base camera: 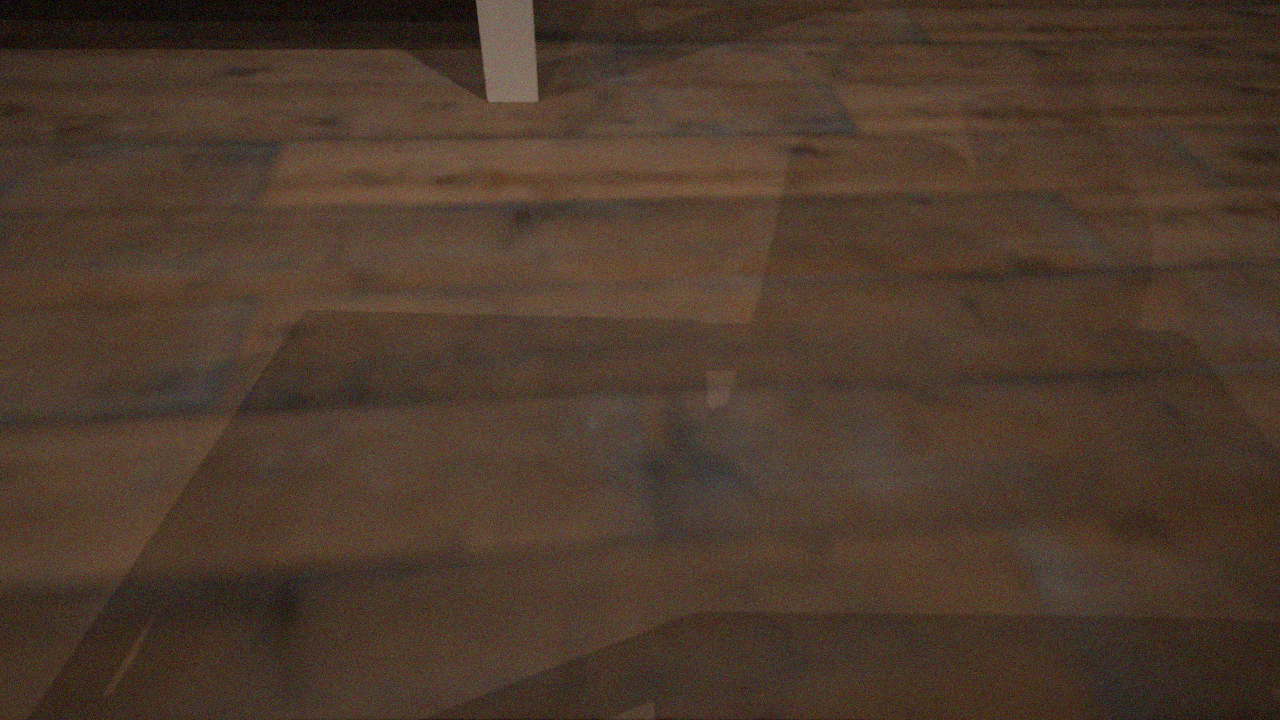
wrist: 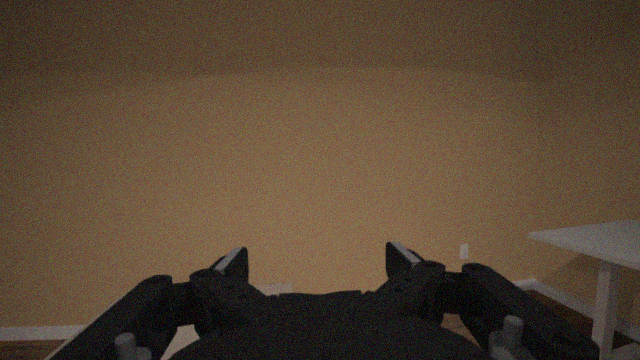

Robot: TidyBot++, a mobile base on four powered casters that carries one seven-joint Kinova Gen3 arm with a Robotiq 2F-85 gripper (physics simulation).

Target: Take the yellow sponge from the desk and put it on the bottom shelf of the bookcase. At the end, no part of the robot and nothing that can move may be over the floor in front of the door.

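Frame: origin at the arm's base, x ahead, y left, z up, level; millimetres.
Seen in the pictures: gripper, fingertip midpoint: point(wrist: 317, 260).
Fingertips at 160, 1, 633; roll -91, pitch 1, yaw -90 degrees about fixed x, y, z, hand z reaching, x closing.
Observation:
A point is followed by its place in that frame, as x, y, z.
My gripper point(wrist: 317, 260) @(160, 1, 633) is open, with its fingers wide apart and a tan wall behind the gap between them. The corner of a white desk point(wrist: 595, 242) @(908, -1195, 323) juts in at the right edge of the wrist view, to the right of my gripper and apart from it. In the base camera view a white leg point(base camera: 512, 53) @(794, 92, -348), which looks like a desk leg, stands on the wooden floor near the top, left of centre. The yellow sponge, the bookcase and the door do not show in either view.
The tan wall point(wrist: 320, 165) @(1664, -60, 687) fills most of the wrist view, with a white baseboard point(wrist: 40, 333) @(1471, 1857, -349) at lower left. A small white outlet plate point(wrist: 464, 251) @(1759, -1126, 3) is on the wall left of the desk. Broad shadows lie over the wooden floor point(base camera: 537, 250) @(559, 52, -397).

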